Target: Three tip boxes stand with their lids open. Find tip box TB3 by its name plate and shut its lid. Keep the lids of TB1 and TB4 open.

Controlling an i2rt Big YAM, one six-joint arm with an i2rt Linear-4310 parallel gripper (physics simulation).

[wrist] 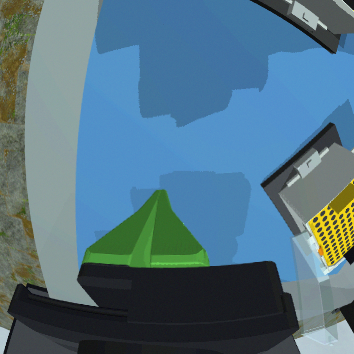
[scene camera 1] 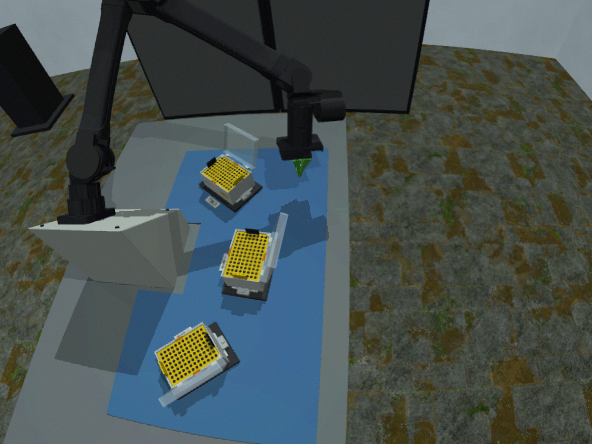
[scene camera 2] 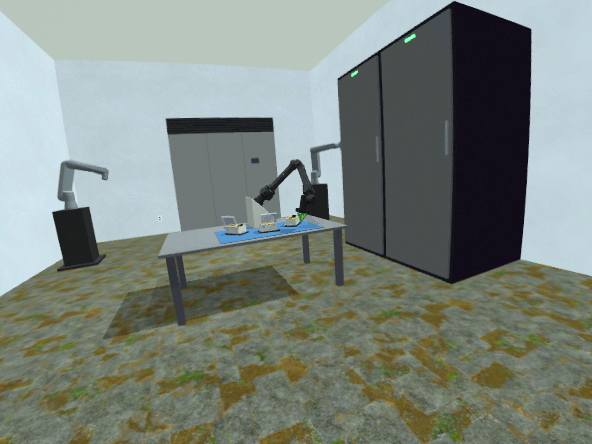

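Seen in the pictures: gripper, fingertip midpoint: (wrist: 161,196) (scene camera 1: 298,175) (scene camera 2: 301,222); arm's base, link origin: (scene camera 1: 87,219) (scene camera 2: 256,204).
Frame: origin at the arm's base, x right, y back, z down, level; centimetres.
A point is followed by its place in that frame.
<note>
Tip box TB3 (scene camera 1: 227,182) (scene camera 2: 291,220) @(x -18.6, y -32.2, z 12.9 cm) (wrist: 320,185) @(x -18.6, y -32.1, z 13.8 cm) stands at the far end of the blue mat, its clear lid (scene camera 1: 241,142) @(x -27.8, y -31.8, z 6.8 cm) (wrist: 312,285) @(x -23.1, y -35.9, z 6.5 cm) raised. The middle box, TB4 (scene camera 1: 247,260) (scene camera 2: 268,226) @(x 4.4, y -41.7, z 11.5 cm), has its lid (scene camera 1: 279,242) @(x 4.7, y -43.8, z 3.5 cm) upright; part of it shows at the top right of the wrist view. The nearest box, TB1 (scene camera 1: 189,355) (scene camera 2: 236,229) @(x 26.7, y -33.4, z 11.6 cm), also has its lid open. The name plates are too small or hidden to read. My gripper (scene camera 1: 300,175) @(x -20.2, y -46.5, z 12.6 cm) (scene camera 2: 302,220) @(x -20.2, y -46.5, z 12.6 cm) (wrist: 161,196) @(x -20.2, y -46.5, z 12.6 cm) is shut and empty, its green fingertips above the mat, right of TB3 in scene camera 1, apart from its lid.
The blue mat (scene camera 1: 280,340) @(x 20.0, y -42.8, z 17.7 cm) lies on the grey table (scene camera 1: 334,300) @(x 11.1, y -54.2, z 18.0 cm). My arm stands on a pale angled pedestal (scene camera 1: 140,250) @(x 8.0, y -16.8, z 0.2 cm) left of the boxes. A tall dark cabinet (scene camera 1: 350,50) (scene camera 2: 415,130) stands beyond the table's far end.
</note>
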